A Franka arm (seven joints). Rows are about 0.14 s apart.
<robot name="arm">
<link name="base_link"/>
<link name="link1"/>
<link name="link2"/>
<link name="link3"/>
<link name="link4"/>
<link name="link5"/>
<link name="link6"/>
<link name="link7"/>
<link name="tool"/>
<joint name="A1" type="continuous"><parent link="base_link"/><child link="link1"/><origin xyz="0 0 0.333"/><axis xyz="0 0 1"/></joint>
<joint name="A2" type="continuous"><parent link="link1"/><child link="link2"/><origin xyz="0 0 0"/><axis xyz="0 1 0"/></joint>
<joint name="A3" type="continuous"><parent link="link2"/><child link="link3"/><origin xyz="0 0 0.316"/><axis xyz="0 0 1"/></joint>
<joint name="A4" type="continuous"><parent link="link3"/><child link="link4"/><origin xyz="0.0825 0 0"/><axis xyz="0 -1 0"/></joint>
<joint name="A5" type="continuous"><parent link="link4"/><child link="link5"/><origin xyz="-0.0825 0 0.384"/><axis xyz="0 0 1"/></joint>
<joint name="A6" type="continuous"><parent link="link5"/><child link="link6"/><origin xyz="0 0 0"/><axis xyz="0 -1 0"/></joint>
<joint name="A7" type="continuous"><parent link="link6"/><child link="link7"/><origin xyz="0.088 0 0"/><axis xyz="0 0 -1"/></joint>
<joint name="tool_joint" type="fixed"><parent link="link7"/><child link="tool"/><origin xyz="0 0 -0.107" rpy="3.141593 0 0"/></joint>
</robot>
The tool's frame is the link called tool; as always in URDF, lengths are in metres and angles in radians. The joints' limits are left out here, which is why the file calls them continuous.
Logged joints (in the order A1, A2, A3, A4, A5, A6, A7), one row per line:
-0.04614 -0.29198 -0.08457 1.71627 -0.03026 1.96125 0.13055
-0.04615 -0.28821 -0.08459 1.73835 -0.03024 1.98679 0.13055
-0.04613 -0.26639 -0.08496 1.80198 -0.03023 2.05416 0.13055
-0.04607 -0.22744 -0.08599 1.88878 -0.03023 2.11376 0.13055
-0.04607 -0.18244 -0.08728 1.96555 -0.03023 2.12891 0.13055
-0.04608 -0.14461 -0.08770 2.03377 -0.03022 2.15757 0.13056
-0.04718 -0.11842 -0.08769 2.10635 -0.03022 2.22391 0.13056
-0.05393 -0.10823 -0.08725 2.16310 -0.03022 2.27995 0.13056
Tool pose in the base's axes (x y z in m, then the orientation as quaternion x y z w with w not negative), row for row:
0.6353 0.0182 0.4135 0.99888 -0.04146 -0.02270 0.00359
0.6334 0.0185 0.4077 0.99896 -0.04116 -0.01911 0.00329
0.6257 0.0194 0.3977 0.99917 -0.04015 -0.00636 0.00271
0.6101 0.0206 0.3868 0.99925 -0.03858 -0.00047 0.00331
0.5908 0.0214 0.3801 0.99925 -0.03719 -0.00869 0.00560
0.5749 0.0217 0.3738 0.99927 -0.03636 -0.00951 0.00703
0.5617 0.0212 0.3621 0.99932 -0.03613 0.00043 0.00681
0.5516 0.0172 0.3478 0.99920 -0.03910 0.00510 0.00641
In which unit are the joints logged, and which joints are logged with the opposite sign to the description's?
The joints are logged in radians. Opposite sign: A2, A3, A4.
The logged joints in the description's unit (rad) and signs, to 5 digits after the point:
-0.04614 0.29198 0.08457 -1.71627 -0.03026 1.96125 0.13055
-0.04615 0.28821 0.08459 -1.73835 -0.03024 1.98679 0.13055
-0.04613 0.26639 0.08496 -1.80198 -0.03023 2.05416 0.13055
-0.04607 0.22744 0.08599 -1.88878 -0.03023 2.11376 0.13055
-0.04607 0.18244 0.08728 -1.96555 -0.03023 2.12891 0.13055
-0.04608 0.14461 0.08770 -2.03377 -0.03022 2.15757 0.13056
-0.04718 0.11842 0.08769 -2.10635 -0.03022 2.22391 0.13056
-0.05393 0.10823 0.08725 -2.16310 -0.03022 2.27995 0.13056

